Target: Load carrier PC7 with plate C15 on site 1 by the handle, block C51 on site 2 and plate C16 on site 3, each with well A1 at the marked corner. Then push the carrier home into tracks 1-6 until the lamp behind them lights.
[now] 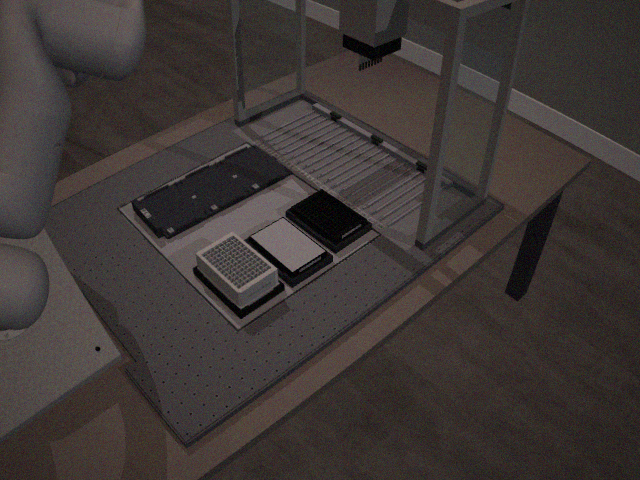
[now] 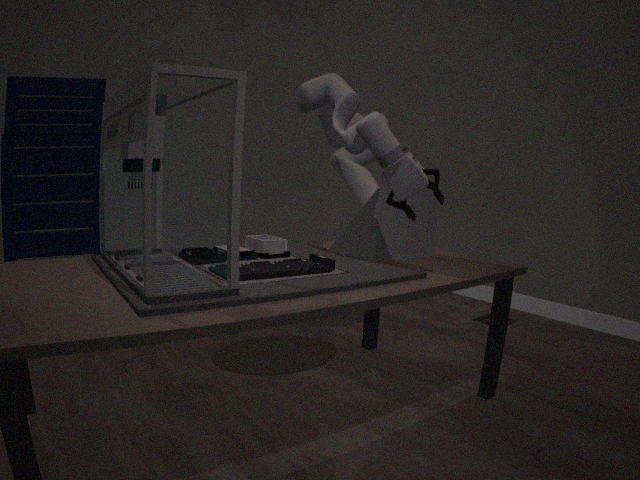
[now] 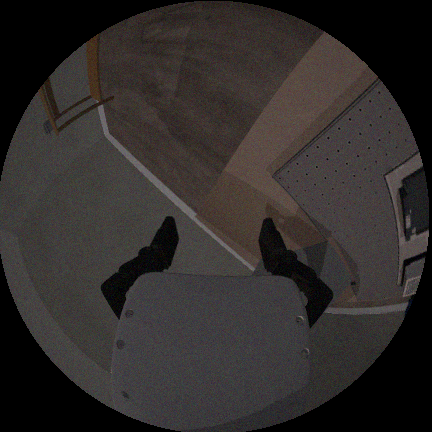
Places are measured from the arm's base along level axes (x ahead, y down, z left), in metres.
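Pixels of known places: gripper, fingertip midpoint: (image 2: 428, 210) (image 3: 218, 228); arm's base, link origin: (image 2: 381, 215).
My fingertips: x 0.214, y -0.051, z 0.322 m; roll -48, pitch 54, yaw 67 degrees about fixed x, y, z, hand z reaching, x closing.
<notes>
Ahead of a thing's pixels: the offset from my fingertips to its middle. "spot": to the spot under its first point. Level surfaces: height alone.
A long black carrier @[dy +0.163, dx +0.291, dz -0.285 m] (image 1: 214, 186) (image 2: 279, 268) lies on a pale mat @[dy +0.178 m] (image 1: 178, 256), with small pale marks on its top. A white block with many wells @[dy +0.145, dx +0.141, dz -0.502 m] (image 1: 237, 266) (image 2: 266, 243) stands on a black holder at one end of a row. A flat plate with a white top @[dy +0.159, dx +0.250, dz -0.525 m] (image 1: 287, 243) sits in the middle holder. A black plate @[dy +0.159, dx +0.363, dz -0.532 m] (image 1: 328, 217) sits at the track end. Labels are too small to read. The slatted tracks (image 1: 341, 160) (image 2: 173, 273) run inside the clear enclosure. My gripper (image 2: 429, 210) (image 3: 218, 228) is open and empty, raised near the robot's base, away from the labware.
The enclosure's frame posts (image 1: 442, 139) (image 2: 237, 175) stand around the tracks. A pipetting head @[dy -0.170, dx +0.605, dz -0.451 m] (image 1: 373, 31) hangs above them. Dark clips @[spot: dy +0.158, dx +0.639, dz -0.458 m] (image 1: 376, 139) line the back of the tracks. The perforated board @[dy +0.178 m] (image 1: 170, 372) (image 3: 330, 165) lies on the wooden table @[dy +0.191 m] (image 1: 537, 149). A blue cabinet (image 2: 51, 186) stands behind.
</notes>
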